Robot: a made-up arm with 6 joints.
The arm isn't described. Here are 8 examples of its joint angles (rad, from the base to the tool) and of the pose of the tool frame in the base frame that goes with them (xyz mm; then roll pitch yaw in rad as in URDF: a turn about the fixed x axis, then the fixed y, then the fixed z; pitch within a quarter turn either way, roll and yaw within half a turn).
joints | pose
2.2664 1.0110 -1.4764 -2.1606 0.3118 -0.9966 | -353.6 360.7 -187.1 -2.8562 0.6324 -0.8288
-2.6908 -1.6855 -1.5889 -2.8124 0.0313 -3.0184 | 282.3 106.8 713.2 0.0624 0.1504 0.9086
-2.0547 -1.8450 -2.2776 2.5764 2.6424 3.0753 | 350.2 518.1 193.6 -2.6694 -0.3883 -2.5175
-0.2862 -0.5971 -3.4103 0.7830 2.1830 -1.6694 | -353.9 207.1 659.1 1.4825 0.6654 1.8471
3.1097 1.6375 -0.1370 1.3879 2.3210 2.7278 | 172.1 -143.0 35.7 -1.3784 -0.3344 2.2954
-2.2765 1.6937 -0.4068 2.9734 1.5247 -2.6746 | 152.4 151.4 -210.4 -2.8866 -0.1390 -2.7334
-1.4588 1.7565 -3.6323 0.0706 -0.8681 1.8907 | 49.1 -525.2 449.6 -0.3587 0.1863 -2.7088
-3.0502 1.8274 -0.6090 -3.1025 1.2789 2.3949 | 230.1 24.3 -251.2 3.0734 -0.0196 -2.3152
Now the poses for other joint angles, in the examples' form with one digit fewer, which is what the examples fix.
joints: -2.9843 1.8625 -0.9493 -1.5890 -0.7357 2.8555
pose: 112 -122 -250 2.176 0.678 1.292
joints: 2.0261 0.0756 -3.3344 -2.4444 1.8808 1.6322
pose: 159 -132 826 -1.973 0.132 -2.017
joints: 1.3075 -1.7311 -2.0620 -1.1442 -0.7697 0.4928
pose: -277 -542 438 -0.338 1.137 -2.965
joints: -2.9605 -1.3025 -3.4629 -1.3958 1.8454 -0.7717
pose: 619 243 187 -1.319 -0.752 0.277
